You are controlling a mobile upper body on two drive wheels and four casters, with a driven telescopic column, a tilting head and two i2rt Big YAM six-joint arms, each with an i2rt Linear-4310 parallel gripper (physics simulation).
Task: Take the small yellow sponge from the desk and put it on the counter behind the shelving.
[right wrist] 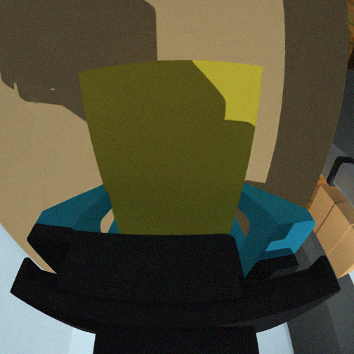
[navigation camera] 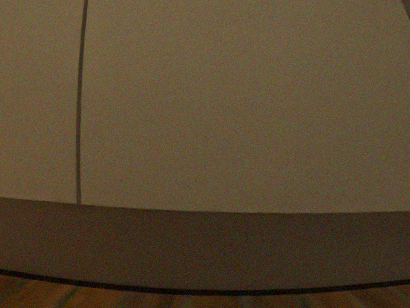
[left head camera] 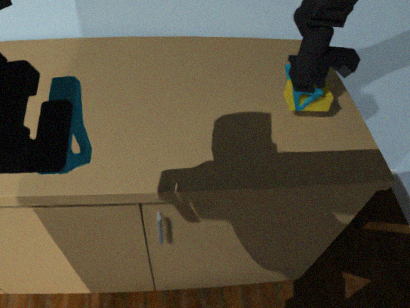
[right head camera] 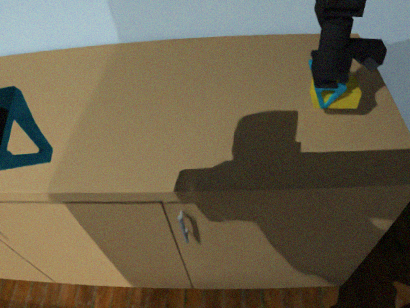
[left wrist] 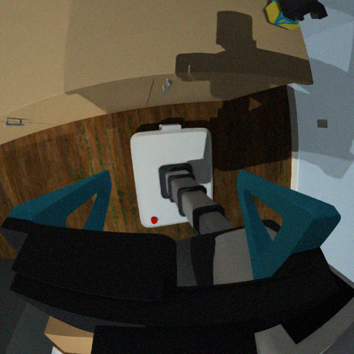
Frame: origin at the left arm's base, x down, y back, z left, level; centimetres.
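Seen in the pictures: left gripper, fingertip midpoint: [left head camera: 40, 158] [right head camera: 15, 157]; right gripper, fingertip midpoint: [left head camera: 295, 101] [right head camera: 321, 99].
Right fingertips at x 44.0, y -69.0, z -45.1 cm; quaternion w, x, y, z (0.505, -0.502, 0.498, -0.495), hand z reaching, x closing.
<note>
A point is followed by its place in that frame.
The yellow sponge [left head camera: 322, 103] @[y -66.0, x 41.5, z -50.5 cm] [right head camera: 352, 100] @[y -66.1, x 41.7, z -51.2 cm] [left wrist: 273, 13] [right wrist: 170, 150] is between the fingers of my right gripper [right wrist: 174, 177], at the far right corner of the wooden counter [left head camera: 175, 90] @[y -78.7, x 50.0, z -15.7 cm] [right head camera: 200, 95] @[y -76.9, x 50.0, z -15.4 cm] [left wrist: 125, 35] [right wrist: 215, 30]. It is on or very close above the top, with its shadow right beside it; contact cannot be told for certain. The right gripper is shut on the sponge, and in the head views its wrist hides part of it. My left gripper [left wrist: 173, 177] is open and empty, high in front of the counter; part of it shows at the left in the head views.
Cabinet doors with a metal handle [left head camera: 160, 229] @[y -45.5, x 64.8, z -12.8 cm] [right head camera: 183, 227] @[y -45.6, x 64.7, z -12.9 cm] form the counter's front. A pale wall [left head camera: 190, 17] @[y -108.2, x 43.9, z -19.7 cm] [right head camera: 200, 17] @[y -107.9, x 43.5, z -13.0 cm] stands behind it. The robot's white base [left wrist: 150, 150] is on the wooden floor [left wrist: 65, 145] close before the counter. A cardboard box [right wrist: 334, 215] shows at the right wrist view's edge.
</note>
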